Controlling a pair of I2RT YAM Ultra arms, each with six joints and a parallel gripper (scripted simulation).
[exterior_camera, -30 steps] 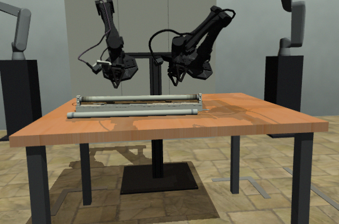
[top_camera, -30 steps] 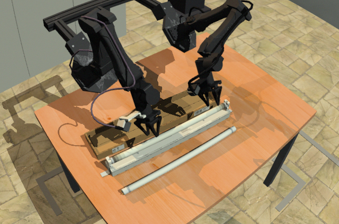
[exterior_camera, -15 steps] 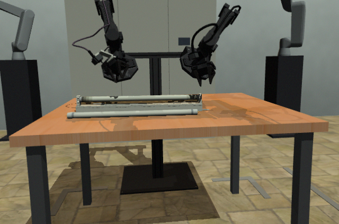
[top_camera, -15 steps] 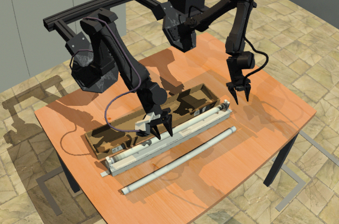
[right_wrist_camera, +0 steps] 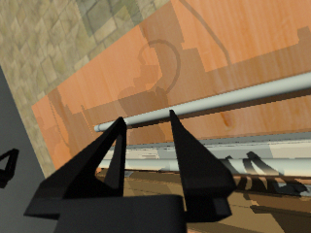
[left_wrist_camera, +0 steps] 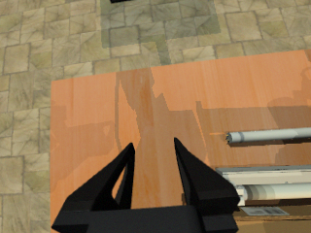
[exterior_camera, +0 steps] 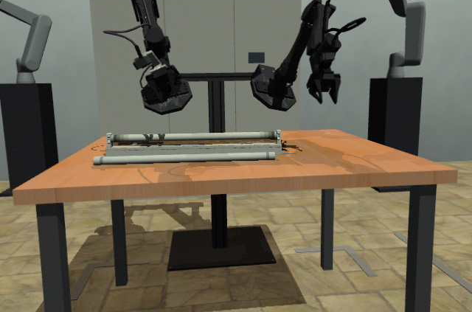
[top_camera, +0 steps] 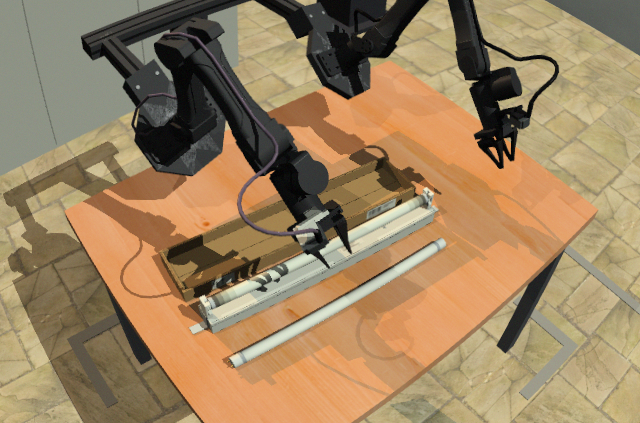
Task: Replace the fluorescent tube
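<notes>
My left gripper is now 14 cm past the light fixture, 44 cm to the left of it and 14 cm above it.
My right gripper is now 12 cm past the light fixture, 8 cm to the right of it and 16 cm above it.
</notes>
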